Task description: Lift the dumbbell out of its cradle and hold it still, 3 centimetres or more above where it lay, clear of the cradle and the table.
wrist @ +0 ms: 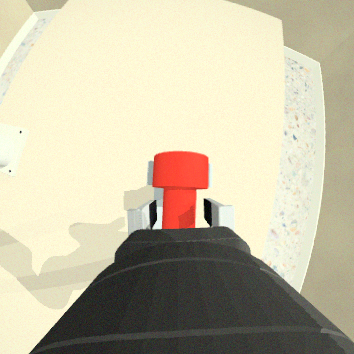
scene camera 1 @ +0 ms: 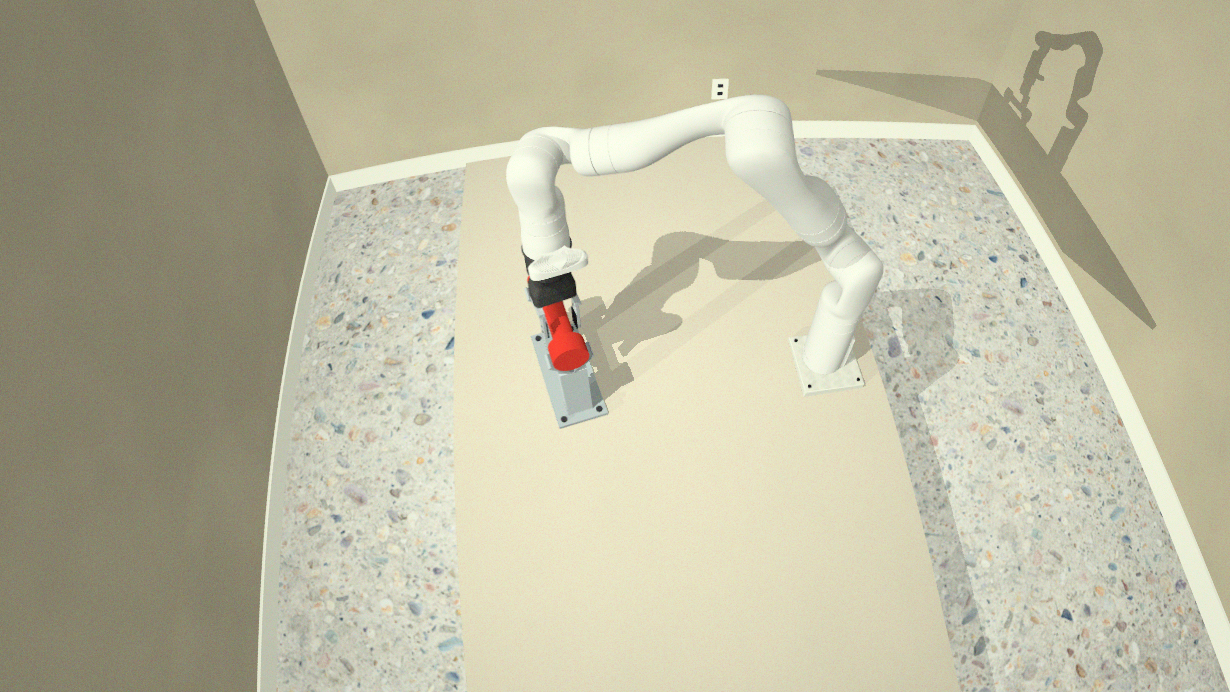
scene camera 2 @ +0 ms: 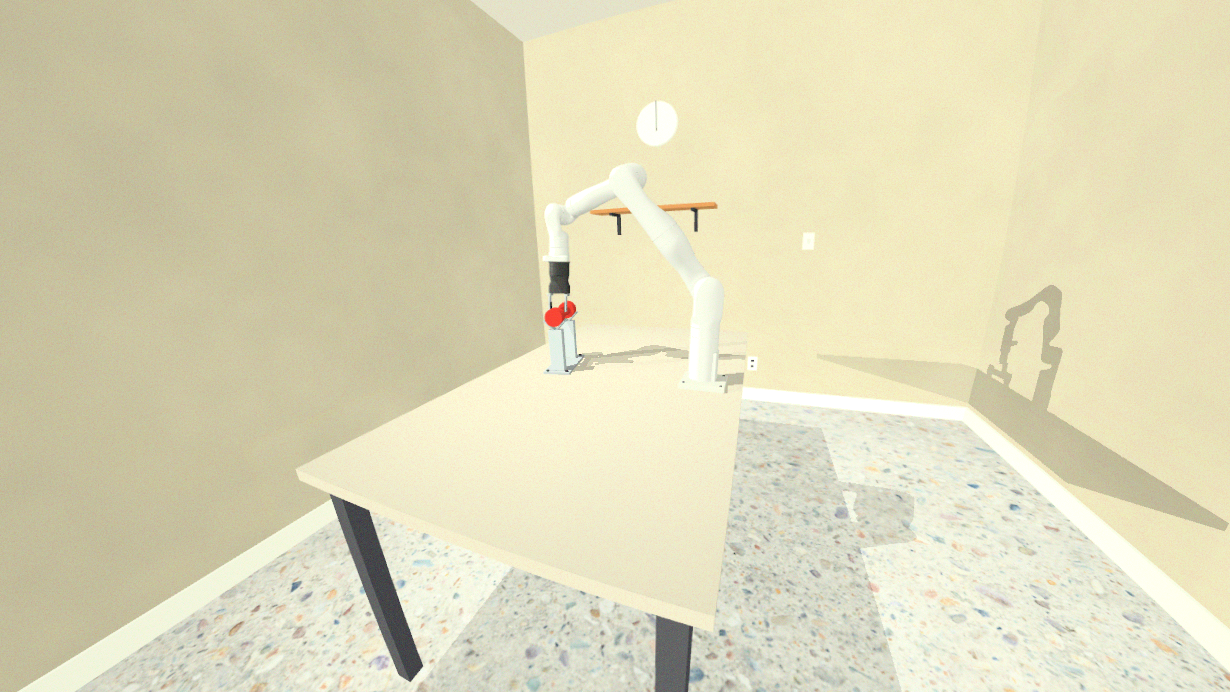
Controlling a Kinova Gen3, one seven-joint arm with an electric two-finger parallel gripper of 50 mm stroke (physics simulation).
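Pixels of known places: gripper, between the fingertips: (wrist: 179, 208) (scene camera 1: 561, 328); arm's base, origin of its link: (wrist: 3, 151) (scene camera 1: 822, 356) (scene camera 2: 702, 377).
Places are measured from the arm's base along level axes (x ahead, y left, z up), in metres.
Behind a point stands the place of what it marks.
The red dumbbell (scene camera 1: 567, 351) @[z 0.222, x 0.516, y 0.080 m] (scene camera 2: 554, 317) @[z 0.194, x 0.508, y 0.078 m] (wrist: 180, 170) @[z 0.224, x 0.516, y 0.059 m] lies level across the top of the grey cradle (scene camera 1: 578, 397) @[z 0.052, x 0.512, y 0.076 m] (scene camera 2: 557, 351) @[z 0.068, x 0.509, y 0.076 m] (wrist: 150, 173), which stands on the table. My gripper (scene camera 1: 560, 318) @[z 0.205, x 0.527, y 0.022 m] (scene camera 2: 559, 306) @[z 0.205, x 0.527, y 0.022 m] (wrist: 179, 208) @[z 0.205, x 0.527, y 0.022 m] points down over the dumbbell and is open. Its two fingers stand on either side of the red handle. In the wrist view a gap shows between the handle and each black finger pad. The near end weight lies beyond the fingers. The far part of the handle and the other end weight are hidden in the wrist view by the gripper body.
The cradle's bolted foot rests on the pale table (scene camera 1: 688, 516) @[z -0.013, x 0.325, y 0.311 m] (scene camera 2: 516, 464) @[z -0.013, x 0.282, y 0.611 m] (wrist: 200, 75) @[z -0.014, x 0.497, y 0.380 m]. The arm's base plate (scene camera 1: 806, 378) @[z 0.003, x 0.049, y 0.051 m] (scene camera 2: 703, 386) @[z 0.002, x -0.019, y 0.081 m] (wrist: 17, 150) @[z 0.000, x 0.058, y 0.018 m] stands on the same table, to the right of the cradle in both scene views. An orange wall shelf (scene camera 2: 705, 205) is behind the arm.
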